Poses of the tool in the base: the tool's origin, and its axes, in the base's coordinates. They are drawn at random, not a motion.
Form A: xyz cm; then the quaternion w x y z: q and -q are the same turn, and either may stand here.
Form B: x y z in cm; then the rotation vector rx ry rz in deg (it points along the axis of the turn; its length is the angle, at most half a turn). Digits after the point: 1 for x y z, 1 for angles.
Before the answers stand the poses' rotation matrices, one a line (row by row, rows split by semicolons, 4 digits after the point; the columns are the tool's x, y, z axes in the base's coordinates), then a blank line. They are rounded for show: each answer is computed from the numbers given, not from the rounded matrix.
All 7 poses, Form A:
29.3, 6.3, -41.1, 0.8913, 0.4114, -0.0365, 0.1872
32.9, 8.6, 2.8, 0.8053, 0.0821, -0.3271, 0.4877
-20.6, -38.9, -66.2, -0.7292, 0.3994, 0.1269, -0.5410
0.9, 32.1, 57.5, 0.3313, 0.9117, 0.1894, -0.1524
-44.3, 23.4, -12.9, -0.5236, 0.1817, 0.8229, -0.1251
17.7, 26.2, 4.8, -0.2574, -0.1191, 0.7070, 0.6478
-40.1, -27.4, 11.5, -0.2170, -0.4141, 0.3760, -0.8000
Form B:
0.9273 -0.3637 0.0890; 0.3037 0.5914 -0.7470; 0.2191 0.7197 0.6588
0.3104 -0.8391 -0.4467; 0.7317 0.5109 -0.4512; 0.6069 -0.1868 0.7726
0.3825 -0.6876 -0.6172; 0.8903 0.0956 0.4452; -0.2471 -0.7198 0.6488
0.8818 0.4463 -0.1524; 0.2444 -0.7088 -0.6618; -0.4034 0.5463 -0.7340
-0.3856 0.1680 -0.9072; 0.4301 0.9027 -0.0156; 0.8163 -0.3962 -0.4204
-0.8391 0.1651 -0.5183; -0.5019 0.1323 0.8547; 0.2097 0.9774 -0.0281
-0.5628 -0.6586 0.4994; 0.0358 -0.6230 -0.7814; 0.8258 -0.4219 0.3743

29.3, 6.3, -41.1, 48.9, -4.3, 22.3
32.9, 8.6, 2.8, 10.1, -40.1, 59.8
-20.6, -38.9, -66.2, -50.4, -16.0, 68.3
0.9, 32.1, 57.5, 136.5, 28.4, -22.8
-44.3, 23.4, -12.9, -24.9, -112.9, 17.2
17.7, 26.2, 4.8, 18.5, -109.9, -100.7
-40.1, -27.4, 11.5, 65.7, -59.7, 127.0

